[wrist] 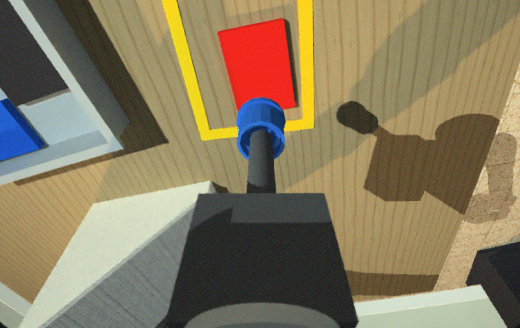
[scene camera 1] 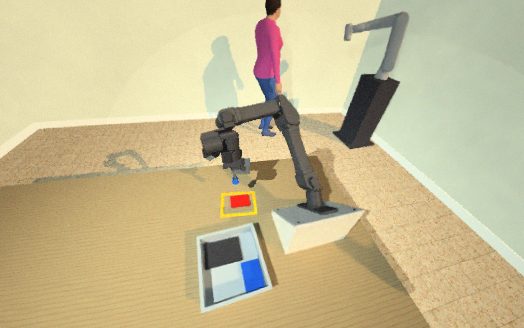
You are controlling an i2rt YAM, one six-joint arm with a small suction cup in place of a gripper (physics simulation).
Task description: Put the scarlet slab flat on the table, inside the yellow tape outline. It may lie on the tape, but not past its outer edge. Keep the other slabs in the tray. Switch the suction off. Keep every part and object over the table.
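Seen in the pictures: end effector, tool point: (wrist: 260,119) (scene camera 1: 235,182); arm's base, origin of the base link: (scene camera 1: 315,208).
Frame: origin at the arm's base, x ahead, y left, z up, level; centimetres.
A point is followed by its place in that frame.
Note:
The scarlet slab (scene camera 1: 240,201) @[x 27.7, y -19.3, z -10.5 cm] (wrist: 257,62) @[x 28.8, y -20.2, z -10.5 cm] lies flat on the table inside the yellow tape outline (scene camera 1: 239,215) @[x 29.7, y -12.4, z -11.4 cm] (wrist: 186,65) @[x 30.5, y -13.0, z -11.3 cm], with wood showing between it and the tape where its edges are visible. My blue suction cup (scene camera 1: 235,181) (wrist: 261,120) holds nothing and hangs above the table, apart from the slab. In the wrist view it covers a bit of the slab's near edge and of the tape. The tray (scene camera 1: 237,298) @[x 37.2, y 19.5, z -6.4 cm] (wrist: 60,162) @[x 26.2, y 3.6, z -6.4 cm] holds a black slab (scene camera 1: 222,252) @[x 39.6, y 2.7, z -10.0 cm] (wrist: 27,55) @[x 36.8, y 1.5, z -10.0 cm], a blue slab (scene camera 1: 253,275) @[x 30.3, y 13.7, z -10.0 cm] (wrist: 17,132) @[x 29.9, y 9.6, z -10.0 cm] and a whitish slab (scene camera 1: 227,282) @[x 39.5, y 13.0, z -11.1 cm].
The arm's pale base block (scene camera 1: 310,231) @[x 9.2, y 10.1, z 4.3 cm] (wrist: 120,215) @[x 15.7, y 3.2, z -7.6 cm] stands right of the tray and outline in the scene view. A person in a pink top (scene camera 1: 268,50) stands behind the table. Another grey arm (scene camera 1: 395,45) stands on a black pedestal (scene camera 1: 367,110) on the floor.

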